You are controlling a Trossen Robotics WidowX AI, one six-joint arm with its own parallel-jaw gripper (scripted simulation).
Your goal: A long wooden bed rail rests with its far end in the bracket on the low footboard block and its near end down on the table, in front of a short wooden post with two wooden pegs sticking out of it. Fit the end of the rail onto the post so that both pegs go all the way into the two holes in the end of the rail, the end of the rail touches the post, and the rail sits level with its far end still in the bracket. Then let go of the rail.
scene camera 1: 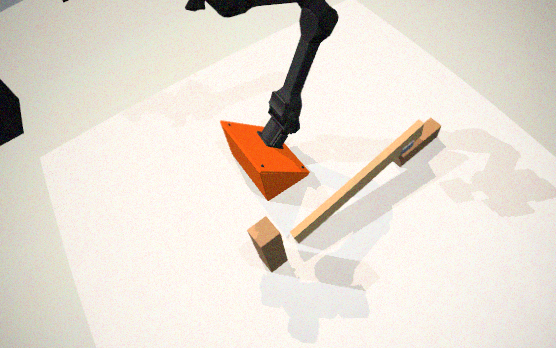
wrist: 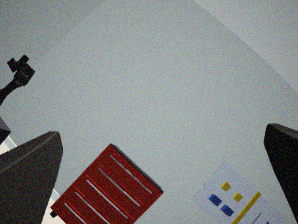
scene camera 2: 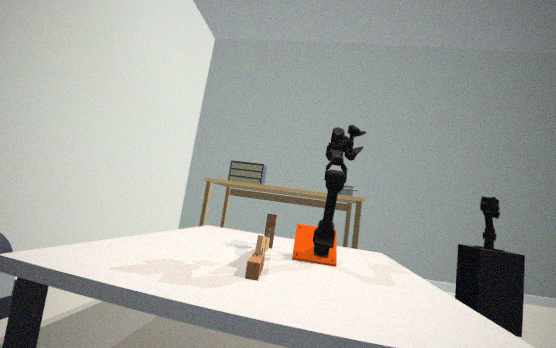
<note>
My gripper is open, holding nothing. Further things: a wooden rail.
</note>
